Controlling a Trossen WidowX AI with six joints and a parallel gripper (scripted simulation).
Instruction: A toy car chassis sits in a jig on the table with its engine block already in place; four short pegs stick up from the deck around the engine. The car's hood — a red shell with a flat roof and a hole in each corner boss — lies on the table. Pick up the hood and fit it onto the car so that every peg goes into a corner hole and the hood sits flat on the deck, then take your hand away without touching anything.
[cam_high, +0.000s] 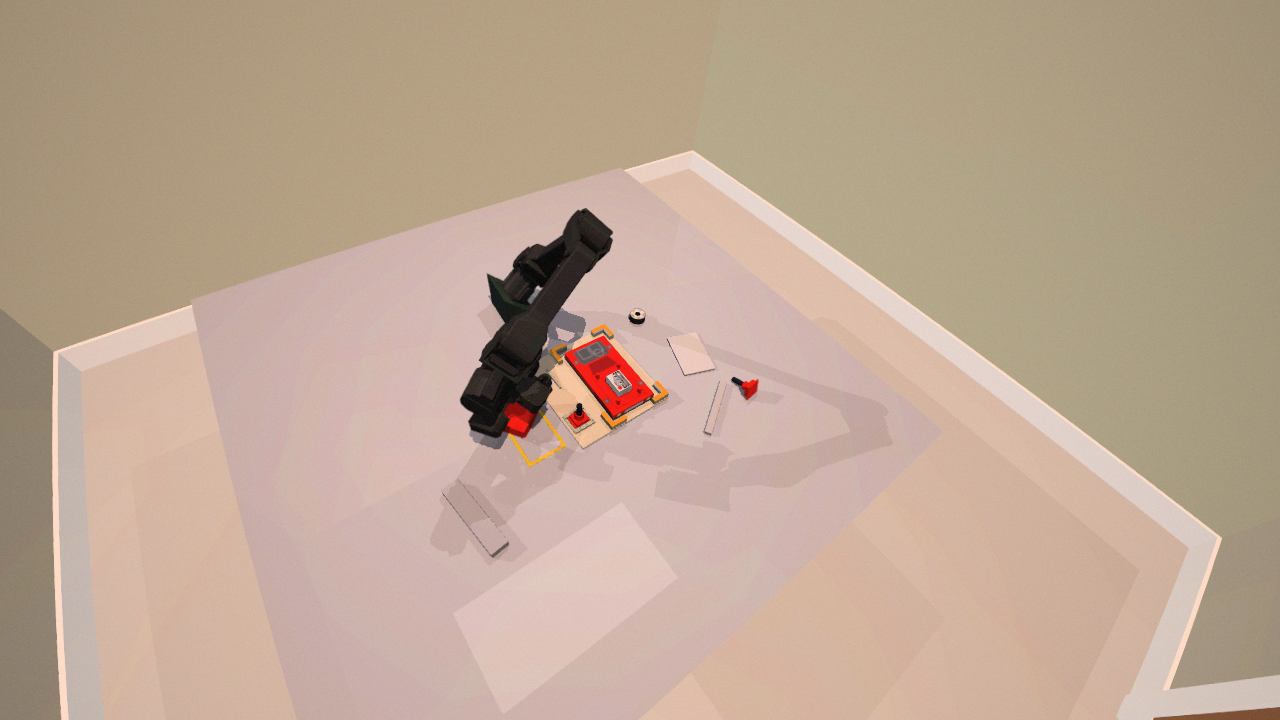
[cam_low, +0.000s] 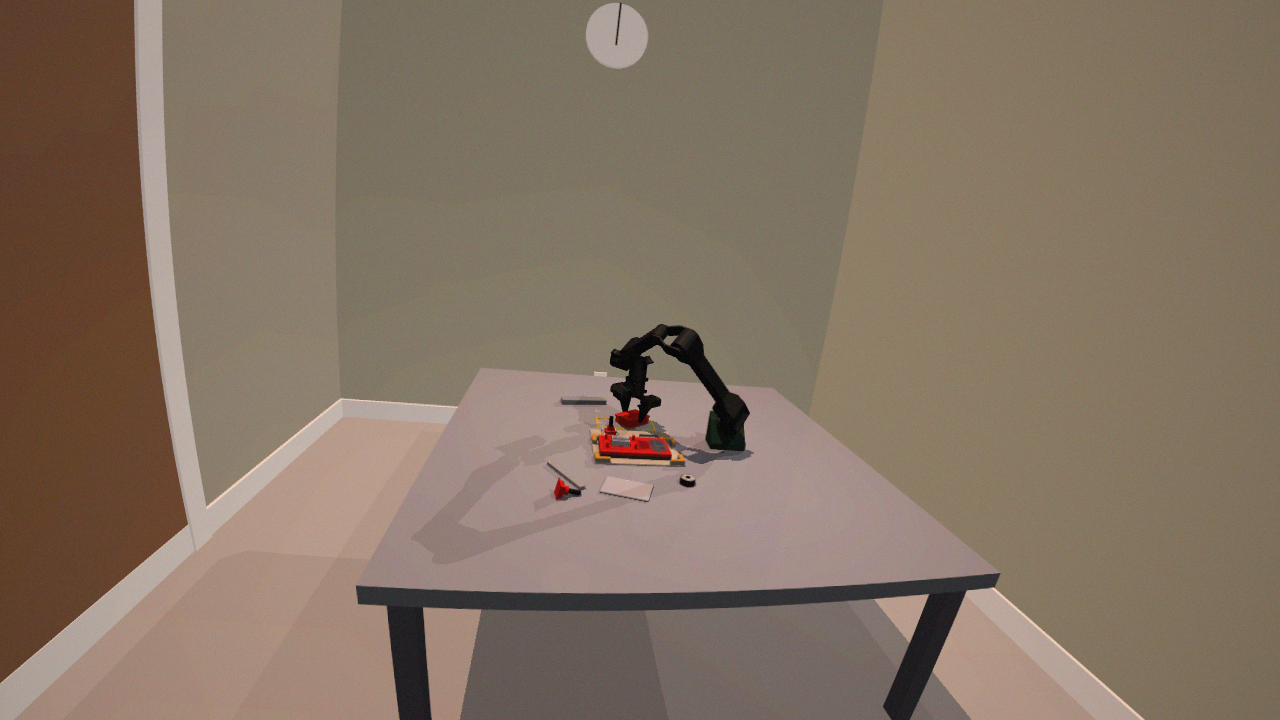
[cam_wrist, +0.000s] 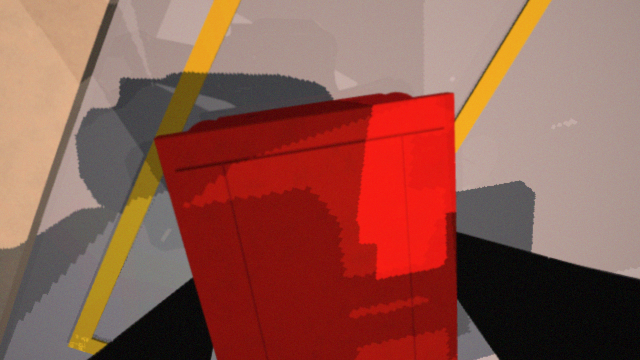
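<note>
Right now the grey engine block is 9 cm ahead of my gripper tip, 23 cm to the left of it and 1 cm above it. Also, from my gripper tip: long grey block (14 cm ahead, 17 cm to the right); red hood (1 cm above); grey holder (10 cm ahead, 11 cm to the left, 2 cm above).
</note>
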